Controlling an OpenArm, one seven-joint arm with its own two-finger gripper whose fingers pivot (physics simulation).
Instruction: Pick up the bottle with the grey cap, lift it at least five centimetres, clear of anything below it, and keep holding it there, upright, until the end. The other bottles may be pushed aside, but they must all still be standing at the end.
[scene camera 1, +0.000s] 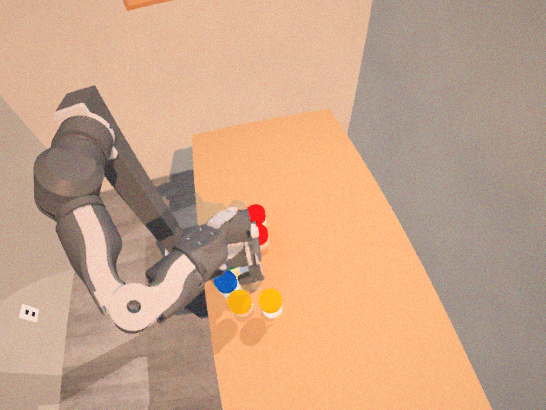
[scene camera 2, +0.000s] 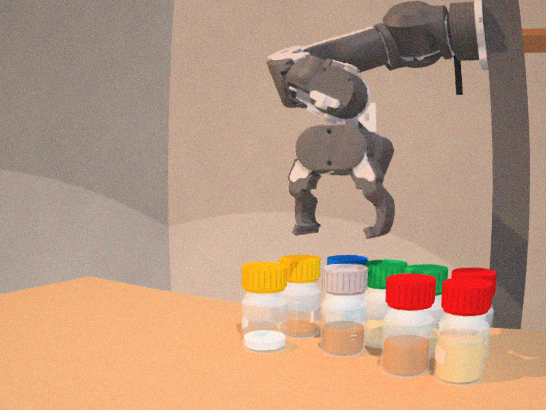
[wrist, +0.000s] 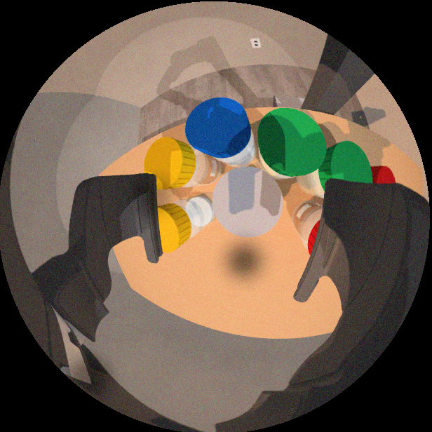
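The grey-capped bottle (scene camera 2: 343, 310) (wrist: 247, 202) stands upright on the table, with brown contents, among the other bottles. In scene camera 1 it is mostly hidden by the gripper. My gripper (scene camera 1: 254, 253) (scene camera 2: 341, 232) (wrist: 225, 229) is open and empty, pointing down. Its fingertips are apart and a little above the level of the caps, one to each side of the grey cap in scene camera 2. In the wrist view the grey cap lies between the fingers across the picture, higher up than the fingertips. Neither finger touches the bottle.
Standing around it are yellow-capped bottles (scene camera 2: 264, 305) (scene camera 2: 300, 300), a blue-capped bottle (scene camera 1: 225, 281) (wrist: 218, 127), green-capped bottles (wrist: 291, 142) (wrist: 346, 167) and red-capped bottles (scene camera 2: 408, 325) (scene camera 2: 463, 330) (scene camera 2: 475, 275). The table (scene camera 1: 325, 250) has its near edge close behind the blue cap.
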